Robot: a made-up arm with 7 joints.
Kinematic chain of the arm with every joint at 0, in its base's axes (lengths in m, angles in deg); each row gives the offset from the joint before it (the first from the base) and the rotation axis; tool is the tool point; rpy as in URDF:
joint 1: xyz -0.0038 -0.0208 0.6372 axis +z
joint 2: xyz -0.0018 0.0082 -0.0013 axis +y
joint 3: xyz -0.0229 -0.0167 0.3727 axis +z
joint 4: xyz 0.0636 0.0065 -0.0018 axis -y
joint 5: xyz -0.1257 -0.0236 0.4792 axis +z
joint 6: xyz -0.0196 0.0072 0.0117 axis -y
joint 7: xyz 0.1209 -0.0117 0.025 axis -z
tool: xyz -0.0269 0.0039 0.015 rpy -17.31 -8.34 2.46
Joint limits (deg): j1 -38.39..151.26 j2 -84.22..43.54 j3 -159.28..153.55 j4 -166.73..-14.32 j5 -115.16..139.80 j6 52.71..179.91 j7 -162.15..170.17
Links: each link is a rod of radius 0.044 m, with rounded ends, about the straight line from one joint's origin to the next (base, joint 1, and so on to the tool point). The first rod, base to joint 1, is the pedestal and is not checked.
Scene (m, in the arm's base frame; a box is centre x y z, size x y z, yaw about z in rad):
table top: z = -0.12
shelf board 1: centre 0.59 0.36 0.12 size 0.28 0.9 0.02 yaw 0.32
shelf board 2: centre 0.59 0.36 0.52 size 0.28 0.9 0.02 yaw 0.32
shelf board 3: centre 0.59 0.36 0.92 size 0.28 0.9 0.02 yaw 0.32
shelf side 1: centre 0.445 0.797 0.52 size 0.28 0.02 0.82 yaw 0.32
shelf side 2: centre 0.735 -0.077 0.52 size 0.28 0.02 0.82 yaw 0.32
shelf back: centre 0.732 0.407 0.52 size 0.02 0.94 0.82 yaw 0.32
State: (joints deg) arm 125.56 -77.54 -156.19 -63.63 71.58 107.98 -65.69
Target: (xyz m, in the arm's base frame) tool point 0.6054 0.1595 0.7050
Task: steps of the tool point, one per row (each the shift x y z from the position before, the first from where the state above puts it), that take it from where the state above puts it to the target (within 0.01 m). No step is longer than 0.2 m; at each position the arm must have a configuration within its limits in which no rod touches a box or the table.
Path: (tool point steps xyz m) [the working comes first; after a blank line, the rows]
Joints at the target: 118.46 -60.07 -77.96 -122.38 89.57 110.03 -61.76
Straight joint move there: touches shelf board 2, shelf side 2.

1: -0.1371 -0.0337 -0.0481
2: -0.1252 0.0027 -0.0325
3: -0.1045 0.0281 -0.0144
4: -0.0820 0.0399 0.0046
5: -0.0629 0.0405 0.0221
6: 0.1688 0.0439 0.0694
7: 0.1365 0.0844 0.0973
8: 0.0868 0.1185 0.1104
9: 0.0270 0.1386 0.1054
10: -0.0326 0.1399 0.0833
11: -0.0809 0.1216 0.0474
12: 0.0775 0.0216 0.0047
13: 0.0767 0.0257 -0.0029
14: 0.0725 0.0278 -0.0018

